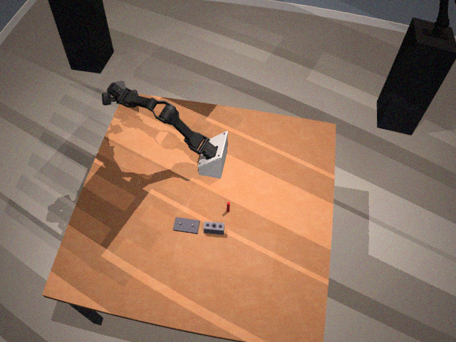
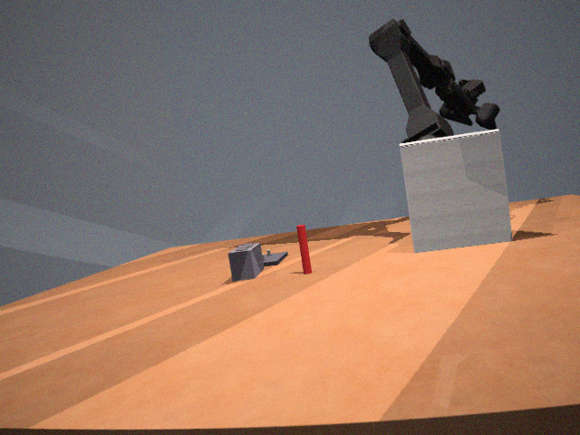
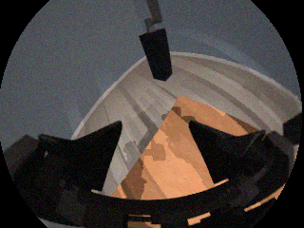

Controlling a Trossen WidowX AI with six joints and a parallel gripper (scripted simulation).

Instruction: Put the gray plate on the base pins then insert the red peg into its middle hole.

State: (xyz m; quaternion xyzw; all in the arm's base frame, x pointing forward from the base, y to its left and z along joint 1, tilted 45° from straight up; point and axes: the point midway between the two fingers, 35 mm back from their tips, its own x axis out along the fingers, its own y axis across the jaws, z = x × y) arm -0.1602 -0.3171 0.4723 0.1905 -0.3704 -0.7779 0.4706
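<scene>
My gripper tip is 520 mm short of the gray plate, 670 mm to the right of it and 200 mm above it. From my gripper tip the other things lie so: dark base: 530 mm ahead, 540 mm to the left, 230 mm below; red peg: 400 mm ahead, 720 mm to the left, 190 mm below.
</scene>
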